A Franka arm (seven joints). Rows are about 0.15 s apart.
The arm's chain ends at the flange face. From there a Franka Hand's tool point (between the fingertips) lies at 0.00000 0.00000 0.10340 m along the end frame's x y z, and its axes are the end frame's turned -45 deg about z.
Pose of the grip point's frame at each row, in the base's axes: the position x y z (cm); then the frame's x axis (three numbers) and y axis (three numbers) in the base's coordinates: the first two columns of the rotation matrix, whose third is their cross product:
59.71 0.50 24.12 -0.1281 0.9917 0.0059 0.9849 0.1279 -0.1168
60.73 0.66 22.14 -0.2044 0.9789 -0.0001 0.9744 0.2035 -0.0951
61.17 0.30 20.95 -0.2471 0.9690 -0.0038 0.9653 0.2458 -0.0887
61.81 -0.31 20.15 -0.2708 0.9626 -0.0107 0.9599 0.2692 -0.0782
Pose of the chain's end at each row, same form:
60.92 0.59 34.39 0.6058 0.7917 -0.0784 0.7870 -0.6108 -0.0868
61.69 0.86 32.43 0.5445 0.8361 -0.0673 0.8335 -0.5483 -0.0672
62.05 0.56 31.25 0.5078 0.8590 -0.0654 0.8573 -0.5114 -0.0600
62.56 0.02 30.46 0.4873 0.8710 -0.0629 0.8702 -0.4903 -0.0477

